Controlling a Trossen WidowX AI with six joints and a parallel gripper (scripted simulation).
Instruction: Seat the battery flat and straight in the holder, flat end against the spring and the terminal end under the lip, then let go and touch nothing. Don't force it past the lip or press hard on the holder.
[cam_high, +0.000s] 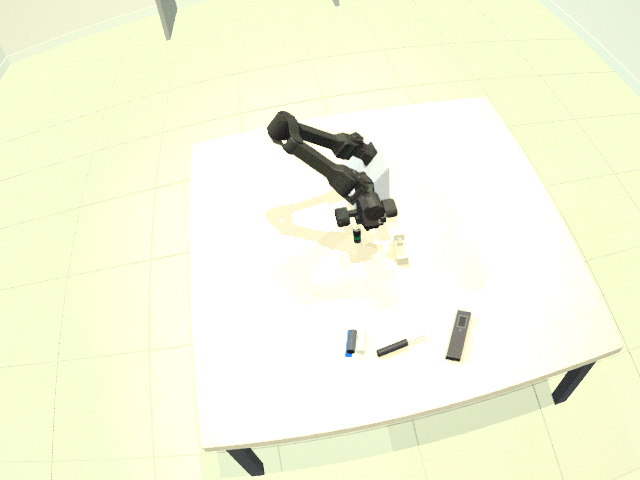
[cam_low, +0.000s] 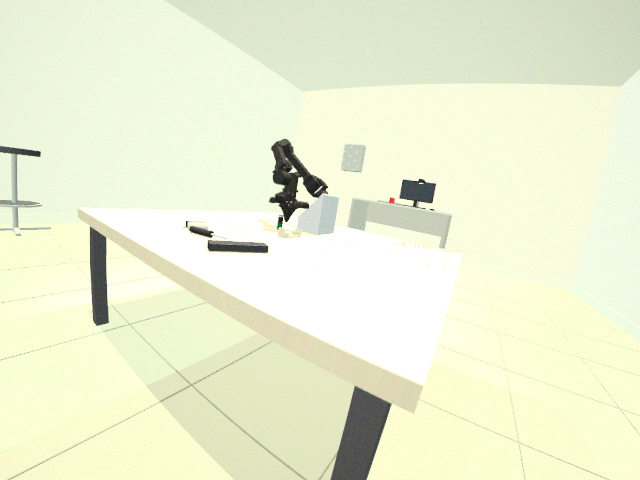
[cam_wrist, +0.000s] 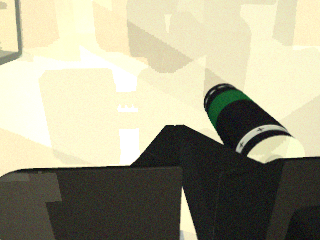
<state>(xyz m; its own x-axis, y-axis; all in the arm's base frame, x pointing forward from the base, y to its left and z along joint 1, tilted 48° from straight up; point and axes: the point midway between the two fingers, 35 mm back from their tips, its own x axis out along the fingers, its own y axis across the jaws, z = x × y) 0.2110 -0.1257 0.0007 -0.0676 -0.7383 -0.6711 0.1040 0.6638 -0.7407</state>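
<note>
Right now the battery is 30 mm to the right of my gripper tip and 10 mm below it. Also, from my gripper tip: dark remote 440 mm ahead, 140 mm to the left, 30 mm below.
</note>
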